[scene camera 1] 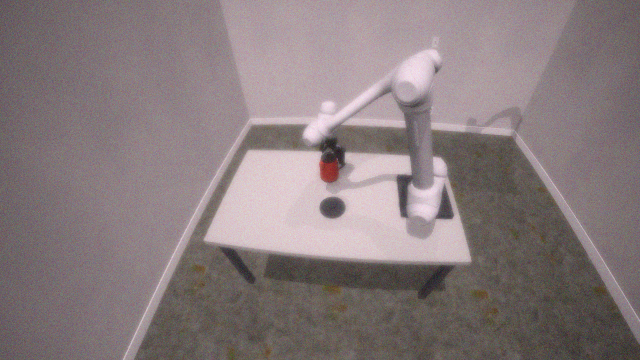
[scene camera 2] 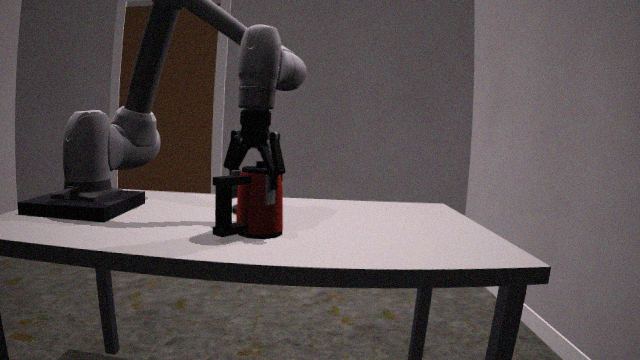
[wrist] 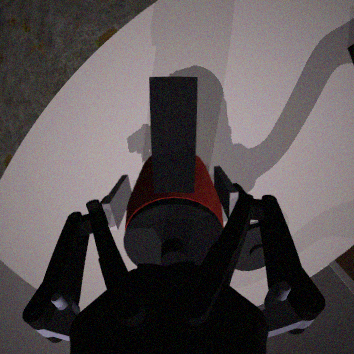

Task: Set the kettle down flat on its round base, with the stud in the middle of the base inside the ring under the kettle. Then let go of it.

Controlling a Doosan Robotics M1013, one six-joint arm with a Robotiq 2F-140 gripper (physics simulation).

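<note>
The red kettle point(scene camera 1: 329, 171) point(scene camera 2: 260, 207) with its black lid and black handle point(scene camera 2: 223, 206) point(wrist: 173, 132) stands upright on the table. It is behind the round base, as seen in scene camera 1. The base point(scene camera 1: 332, 207) point(wrist: 252, 256) is a flat dark disc on the table. The kettle stands apart from it and hides most of it in scene camera 2. The gripper point(scene camera 2: 253, 184) point(wrist: 172, 196) points straight down over the lid. Its pads stand on either side of the upper body and look shut on it. The stud is too small to tell. The ring under the kettle is hidden.
The arm's black mounting plate point(scene camera 1: 401, 200) point(scene camera 2: 65, 212) is on the same white table point(scene camera 1: 260, 200) point(scene camera 2: 380, 240), to the right of the base in scene camera 1. The upper arm and forearm reach over the table from there. Grey walls stand around the table.
</note>
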